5 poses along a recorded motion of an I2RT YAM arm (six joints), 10 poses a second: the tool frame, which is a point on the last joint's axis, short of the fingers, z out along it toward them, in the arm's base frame.
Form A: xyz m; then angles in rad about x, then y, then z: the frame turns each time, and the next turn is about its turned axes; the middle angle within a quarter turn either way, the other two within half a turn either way.
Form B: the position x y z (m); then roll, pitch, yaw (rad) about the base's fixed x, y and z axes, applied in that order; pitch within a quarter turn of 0, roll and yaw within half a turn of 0. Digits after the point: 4 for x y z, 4 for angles.
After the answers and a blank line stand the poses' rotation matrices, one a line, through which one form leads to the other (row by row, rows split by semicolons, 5 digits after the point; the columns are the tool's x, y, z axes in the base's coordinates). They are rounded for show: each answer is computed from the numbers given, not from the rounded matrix.
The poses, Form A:
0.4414, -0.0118, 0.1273, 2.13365, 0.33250, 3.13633
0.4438, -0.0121, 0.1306, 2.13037, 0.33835, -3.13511
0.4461, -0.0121, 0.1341, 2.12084, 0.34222, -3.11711
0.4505, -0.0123, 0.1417, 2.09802, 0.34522, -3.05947
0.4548, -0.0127, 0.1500, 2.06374, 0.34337, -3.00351
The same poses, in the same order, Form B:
0.4414, -0.0118, 0.1273, -2.1081, 0.1705, -2.8547
0.4438, -0.0121, 0.1306, -2.1051, 0.1827, -2.8551
0.4461, -0.0121, 0.1341, -2.0969, 0.1975, -2.8592
0.4505, -0.0123, 0.1417, -2.0803, 0.2430, -2.8809
0.4548, -0.0127, 0.1500, -2.0533, 0.2828, -2.9012

-0.94522 -0.00497 0.32641; -0.27886 0.53214 -0.79941; -0.16972 -0.84664 -0.50438
-0.94328 0.00612 0.33193; -0.27786 0.53264 -0.79943; -0.18169 -0.84632 -0.50073
-0.94173 0.02306 0.33558; -0.27320 0.52957 -0.80307; -0.19623 -0.84795 -0.49241
-0.93783 0.07719 0.33840; -0.25019 0.52543 -0.81322; -0.24058 -0.84733 -0.47345
-0.93266 0.12961 0.33666; -0.22862 0.50954 -0.82952; -0.27906 -0.85063 -0.44560

